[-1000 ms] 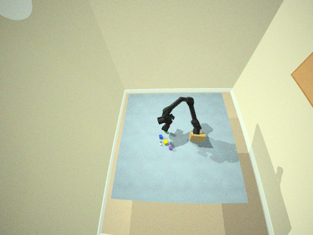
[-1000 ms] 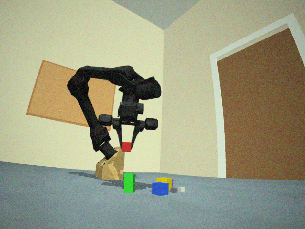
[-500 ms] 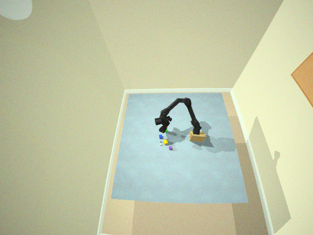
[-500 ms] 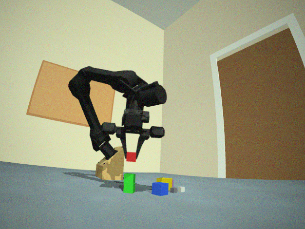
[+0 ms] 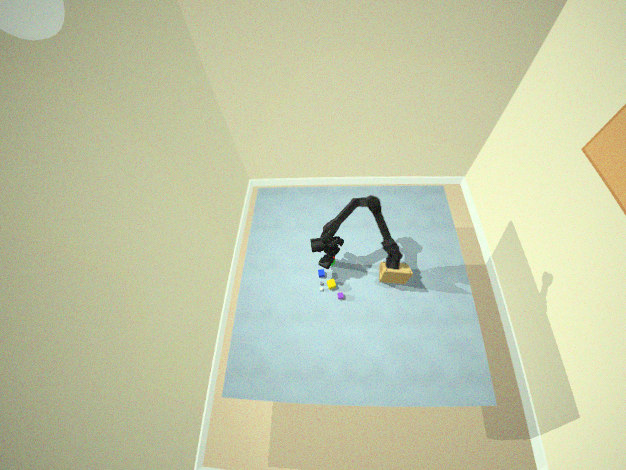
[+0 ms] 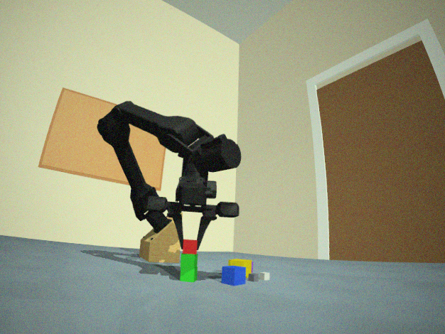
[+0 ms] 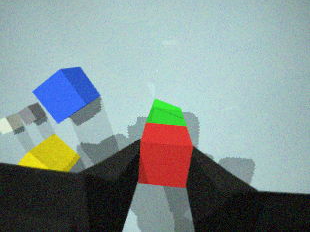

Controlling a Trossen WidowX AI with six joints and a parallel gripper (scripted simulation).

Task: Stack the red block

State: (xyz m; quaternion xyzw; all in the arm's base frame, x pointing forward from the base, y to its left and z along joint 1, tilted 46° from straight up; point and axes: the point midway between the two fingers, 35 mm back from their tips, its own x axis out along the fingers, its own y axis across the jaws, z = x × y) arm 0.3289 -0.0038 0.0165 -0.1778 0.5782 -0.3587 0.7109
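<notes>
My gripper tip is now 10 mm below the red block. From my gripper tip the other things lie so: blue block: 50 mm ahead, 80 mm to the left, 50 mm below; then purple block: 80 mm behind, 190 mm to the left, 50 mm below; then yellow block: 20 mm behind, 130 mm to the left, 40 mm below.
</notes>
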